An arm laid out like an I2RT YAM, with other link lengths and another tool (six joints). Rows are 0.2 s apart.
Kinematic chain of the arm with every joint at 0, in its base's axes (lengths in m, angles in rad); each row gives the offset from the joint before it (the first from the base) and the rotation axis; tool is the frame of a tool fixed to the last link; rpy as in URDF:
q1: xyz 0 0 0.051 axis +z
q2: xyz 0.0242 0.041 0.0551 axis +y
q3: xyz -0.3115 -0.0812 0 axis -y
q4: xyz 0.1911 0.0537 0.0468 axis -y
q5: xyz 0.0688 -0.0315 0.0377 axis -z
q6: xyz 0.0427 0 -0.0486 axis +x
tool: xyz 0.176 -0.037 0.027 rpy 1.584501 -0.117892 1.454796
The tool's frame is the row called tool.
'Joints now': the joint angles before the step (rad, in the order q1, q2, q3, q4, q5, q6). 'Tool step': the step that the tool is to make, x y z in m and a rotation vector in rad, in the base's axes. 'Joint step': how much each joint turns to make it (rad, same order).
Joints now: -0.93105, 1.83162, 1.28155, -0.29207, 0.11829, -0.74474
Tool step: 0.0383, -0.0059, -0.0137, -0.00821, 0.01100, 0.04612
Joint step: 0.05845, 0.09277, 0.06389, 0.02849, 0.01845, 0.00007
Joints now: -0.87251, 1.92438, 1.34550, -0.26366, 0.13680, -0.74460
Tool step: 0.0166, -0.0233, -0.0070, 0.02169, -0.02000, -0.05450
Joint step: 0.00892, 0.10244, 0.14493, -0.05601, 0.01991, 0.06768
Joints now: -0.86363, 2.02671, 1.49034, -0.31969, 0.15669, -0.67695
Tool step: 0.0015, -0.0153, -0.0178, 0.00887, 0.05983, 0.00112
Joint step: -0.00888, 0.07678, 0.08115, -0.04415, 0.02426, -0.03372
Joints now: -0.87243, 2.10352, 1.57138, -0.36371, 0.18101, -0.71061
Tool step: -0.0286, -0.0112, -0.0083, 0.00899, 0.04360, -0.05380
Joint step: -0.04056, 0.00669, -0.00365, -0.02265, 0.03050, -0.00698
